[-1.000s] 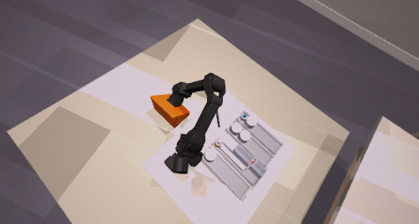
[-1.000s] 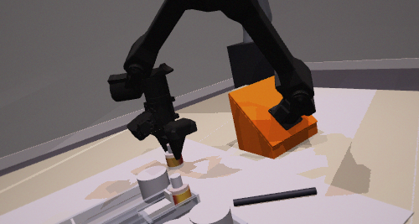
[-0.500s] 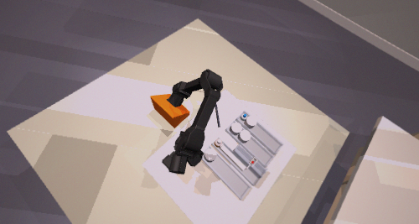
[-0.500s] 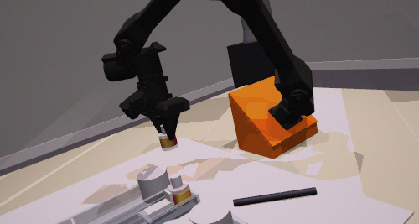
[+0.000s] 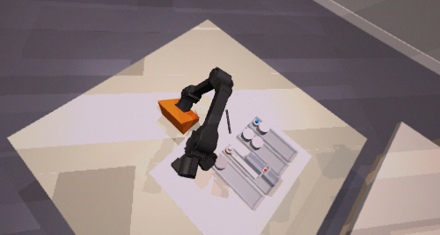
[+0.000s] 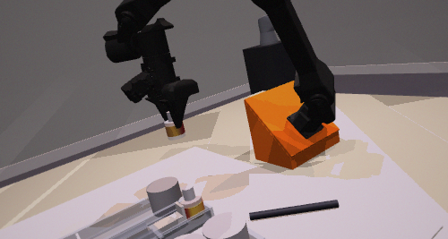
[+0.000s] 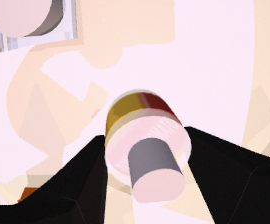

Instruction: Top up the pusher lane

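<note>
Now: gripper tip 240 mm short of the lane rack, 170 mm to the right of it and 110 mm above it. Also, from my gripper tip: black rod (290 mm to the left, 120 mm below, 20 mm behind).
</note>
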